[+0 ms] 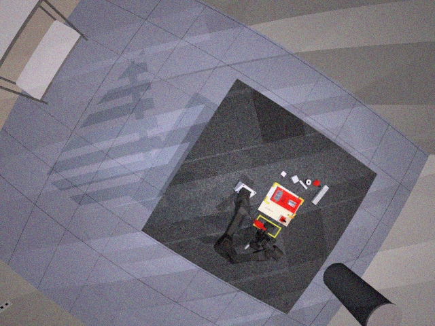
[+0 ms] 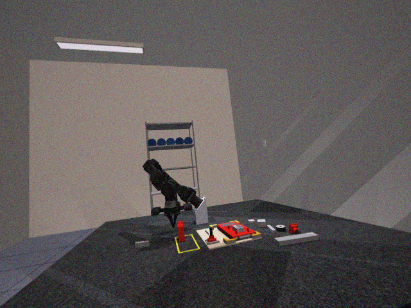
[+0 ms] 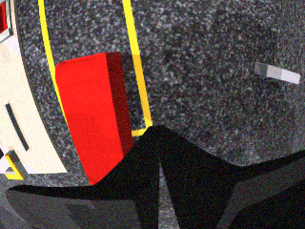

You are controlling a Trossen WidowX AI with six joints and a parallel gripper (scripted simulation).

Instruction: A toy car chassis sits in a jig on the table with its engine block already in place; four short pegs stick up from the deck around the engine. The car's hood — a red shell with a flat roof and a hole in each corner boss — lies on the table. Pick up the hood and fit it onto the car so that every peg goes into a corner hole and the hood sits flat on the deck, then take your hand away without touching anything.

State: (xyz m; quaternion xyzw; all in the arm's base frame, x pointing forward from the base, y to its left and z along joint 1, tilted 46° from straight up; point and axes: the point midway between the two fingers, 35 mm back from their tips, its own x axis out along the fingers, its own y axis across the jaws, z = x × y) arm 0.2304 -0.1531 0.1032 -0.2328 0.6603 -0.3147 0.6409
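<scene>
Now: the red hood 3 cm to the left of my gripper tip and 2 cm below it. Also, from my gripper tip: beige jig plate: 24 cm to the left, 7 cm ahead, 4 cm below; grey engine block: 28 cm to the left, 11 cm ahead, 3 cm below; long grey bar: 44 cm to the left, 28 cm ahead, 4 cm below.
</scene>
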